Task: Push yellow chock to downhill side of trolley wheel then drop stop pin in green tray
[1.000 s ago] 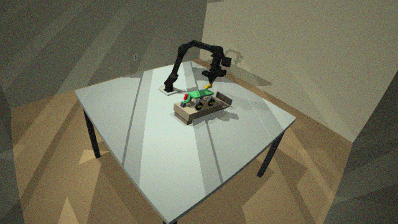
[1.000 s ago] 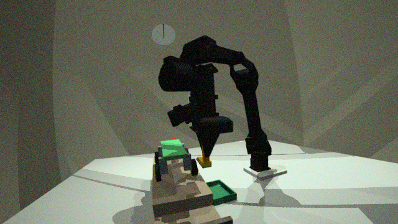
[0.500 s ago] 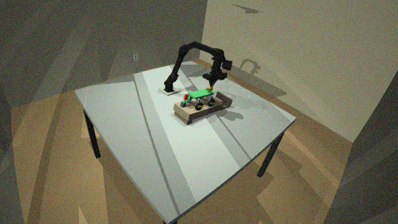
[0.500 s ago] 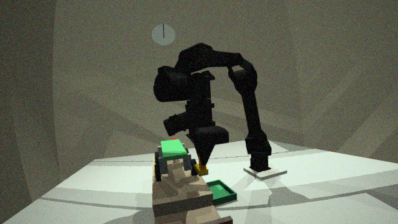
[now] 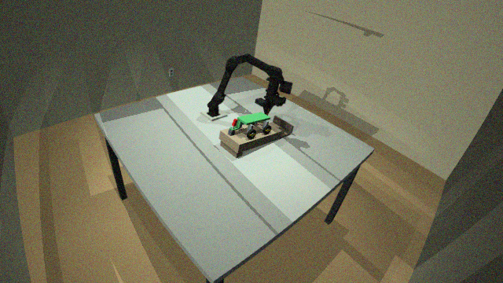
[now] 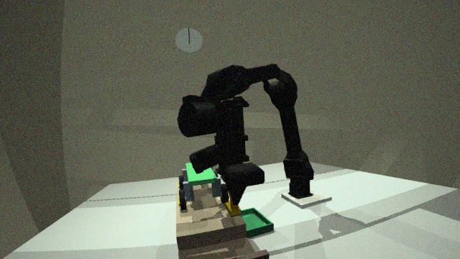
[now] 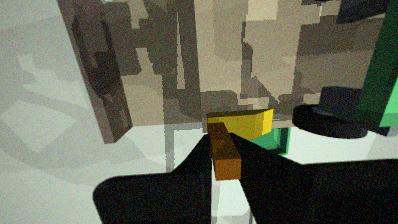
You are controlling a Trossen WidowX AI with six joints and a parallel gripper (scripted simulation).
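My gripper tip is 28 cm to the left of the red-headed stop pin, 4 cm short of it and 3 cm below it. The rest, counted from my gripper tip: green tray 11 cm below, 8 cm to the right, 6 cm behind; raised end wall 11 cm to the left, 7 cm below, 5 cm ahead; yellow chock 2 cm to the right, 1 cm below.
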